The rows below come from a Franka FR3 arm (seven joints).
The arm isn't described. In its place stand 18 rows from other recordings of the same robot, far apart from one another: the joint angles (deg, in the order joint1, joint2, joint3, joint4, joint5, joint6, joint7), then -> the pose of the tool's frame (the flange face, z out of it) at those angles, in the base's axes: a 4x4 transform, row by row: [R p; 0 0 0 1], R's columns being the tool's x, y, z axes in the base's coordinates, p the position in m.
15.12, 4.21, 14.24, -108.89, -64.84, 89.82, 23.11 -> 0.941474 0.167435 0.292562 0.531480; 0.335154 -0.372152 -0.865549 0.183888; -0.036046 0.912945 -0.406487 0.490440; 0 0 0 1
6.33, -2.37, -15.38, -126.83, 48.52, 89.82, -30.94 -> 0.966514 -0.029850 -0.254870 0.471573; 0.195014 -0.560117 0.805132 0.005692; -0.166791 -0.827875 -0.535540 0.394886; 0 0 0 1
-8.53, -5.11, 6.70, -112.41, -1.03, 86.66, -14.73 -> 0.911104 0.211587 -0.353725 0.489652; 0.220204 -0.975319 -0.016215 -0.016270; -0.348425 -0.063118 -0.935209 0.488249; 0 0 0 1
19.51, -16.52, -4.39, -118.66, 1.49, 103.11, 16.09 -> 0.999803 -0.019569 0.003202 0.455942; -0.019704 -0.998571 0.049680 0.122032; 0.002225 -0.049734 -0.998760 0.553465; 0 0 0 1
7.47, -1.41, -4.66, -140.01, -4.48, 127.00, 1.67 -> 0.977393 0.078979 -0.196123 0.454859; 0.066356 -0.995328 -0.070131 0.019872; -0.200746 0.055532 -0.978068 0.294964; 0 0 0 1
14.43, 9.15, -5.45, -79.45, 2.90, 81.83, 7.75 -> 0.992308 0.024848 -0.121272 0.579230; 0.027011 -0.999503 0.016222 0.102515; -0.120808 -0.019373 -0.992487 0.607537; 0 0 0 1
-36.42, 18.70, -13.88, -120.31, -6.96, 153.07, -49.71 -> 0.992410 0.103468 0.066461 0.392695; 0.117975 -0.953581 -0.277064 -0.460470; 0.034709 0.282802 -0.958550 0.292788; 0 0 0 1
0.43, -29.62, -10.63, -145.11, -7.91, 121.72, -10.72 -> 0.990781 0.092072 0.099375 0.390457; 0.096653 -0.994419 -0.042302 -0.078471; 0.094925 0.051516 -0.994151 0.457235; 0 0 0 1
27.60, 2.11, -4.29, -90.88, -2.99, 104.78, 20.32 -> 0.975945 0.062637 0.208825 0.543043; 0.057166 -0.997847 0.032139 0.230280; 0.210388 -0.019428 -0.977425 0.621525; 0 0 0 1
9.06, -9.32, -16.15, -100.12, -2.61, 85.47, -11.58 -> 0.991773 0.081741 -0.098508 0.489110; 0.083252 -0.996464 0.011324 -0.077202; -0.097234 -0.019432 -0.995072 0.617086; 0 0 0 1
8.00, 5.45, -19.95, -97.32, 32.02, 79.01, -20.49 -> 0.965330 0.051645 -0.255874 0.548220; 0.191512 -0.806198 0.559792 -0.042939; -0.177375 -0.589387 -0.788138 0.520910; 0 0 0 1
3.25, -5.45, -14.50, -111.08, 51.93, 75.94, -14.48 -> 0.967171 -0.087363 -0.238638 0.490163; 0.159548 -0.522162 0.837789 -0.001526; -0.197799 -0.848360 -0.491082 0.541908; 0 0 0 1
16.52, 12.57, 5.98, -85.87, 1.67, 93.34, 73.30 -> 0.624798 -0.774260 -0.100741 0.573230; -0.777220 -0.629064 0.014426 0.234022; -0.074542 0.069285 -0.994808 0.535091; 0 0 0 1
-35.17, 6.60, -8.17, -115.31, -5.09, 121.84, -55.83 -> 0.962490 0.264231 -0.061597 0.417124; 0.260081 -0.963198 -0.067882 -0.396851; -0.077267 0.049316 -0.995790 0.398243; 0 0 0 1
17.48, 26.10, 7.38, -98.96, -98.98, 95.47, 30.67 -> 0.829889 0.054846 0.555226 0.646358; 0.552526 0.057357 -0.831520 0.180029; -0.077452 0.996846 0.017296 0.380401; 0 0 0 1
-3.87, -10.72, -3.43, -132.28, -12.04, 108.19, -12.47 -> 0.950421 0.194679 -0.242489 0.448740; 0.159236 -0.974478 -0.158231 -0.073414; -0.267104 0.111773 -0.957164 0.404762; 0 0 0 1
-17.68, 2.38, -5.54, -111.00, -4.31, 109.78, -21.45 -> 0.996294 -0.001322 -0.086008 0.514520; -0.005158 -0.999000 -0.044401 -0.225945; -0.085863 0.044681 -0.995305 0.456645; 0 0 0 1
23.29, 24.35, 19.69, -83.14, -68.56, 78.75, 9.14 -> 0.851535 0.385967 0.354848 0.571769; 0.472527 -0.271717 -0.838384 0.321900; -0.227170 0.881589 -0.413756 0.484763; 0 0 0 1
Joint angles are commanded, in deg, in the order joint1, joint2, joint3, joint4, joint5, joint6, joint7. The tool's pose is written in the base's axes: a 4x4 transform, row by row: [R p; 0 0 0 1], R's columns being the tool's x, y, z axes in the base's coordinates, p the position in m. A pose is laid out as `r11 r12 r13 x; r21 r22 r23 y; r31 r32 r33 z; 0 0 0 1`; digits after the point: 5 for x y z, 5 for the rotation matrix.
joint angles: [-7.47 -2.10 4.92 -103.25 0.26 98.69 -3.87]
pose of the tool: 0.99883 0.02204 -0.04295 0.54643; 0.02220 -0.99975 0.00326 -0.02327; -0.04287 -0.00421 -0.99907 0.54774; 0 0 0 1
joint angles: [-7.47 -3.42 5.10 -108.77 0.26 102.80 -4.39]
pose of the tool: 0.99843 0.03381 -0.04472 0.53843; 0.03389 -0.99943 0.00098 -0.02099; -0.04466 -0.00250 -0.99900 0.52033; 0 0 0 1
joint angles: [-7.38 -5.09 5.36 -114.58 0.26 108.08 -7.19]
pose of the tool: 0.99579 0.08820 -0.02512 0.52879; 0.08815 -0.99610 -0.00308 -0.01716; -0.02529 0.00085 -0.99968 0.49538; 0 0 0 1
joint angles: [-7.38 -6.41 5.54 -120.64 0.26 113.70 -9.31]
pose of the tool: 0.99178 0.12756 -0.00998 0.51759; 0.12750 -0.99182 -0.00630 -0.01522; -0.01070 0.00498 -0.99993 0.46579; 0 0 0 1
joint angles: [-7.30 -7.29 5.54 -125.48 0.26 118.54 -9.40]
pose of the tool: 0.99149 0.13005 0.00526 0.50767; 0.13009 -0.99147 -0.00843 -0.01443; 0.00412 0.00905 -0.99995 0.44146; 0 0 0 1
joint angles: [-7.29 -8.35 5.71 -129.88 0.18 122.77 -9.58]
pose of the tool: 0.99043 0.13647 0.02058 0.49638; 0.13674 -0.99053 -0.01240 -0.01280; 0.01870 0.01509 -0.99971 0.42170; 0 0 0 1
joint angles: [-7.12 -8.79 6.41 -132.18 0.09 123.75 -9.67]
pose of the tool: 0.98812 0.15360 0.00512 0.48798; 0.15366 -0.98800 -0.01583 -0.00533; 0.00263 0.01643 -0.99986 0.40853; 0 0 0 1
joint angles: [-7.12 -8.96 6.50 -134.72 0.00 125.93 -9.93]
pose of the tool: 0.98705 0.16042 0.00176 0.48045; 0.16043 -0.98689 -0.01765 -0.00480; -0.00109 0.01771 -0.99984 0.39331; 0 0 0 1
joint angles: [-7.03 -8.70 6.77 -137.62 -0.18 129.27 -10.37]
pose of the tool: 0.98435 0.17616 0.00495 0.47303; 0.17622 -0.98414 -0.02029 -0.00214; 0.00130 0.02085 -0.99978 0.37383; 0 0 0 1
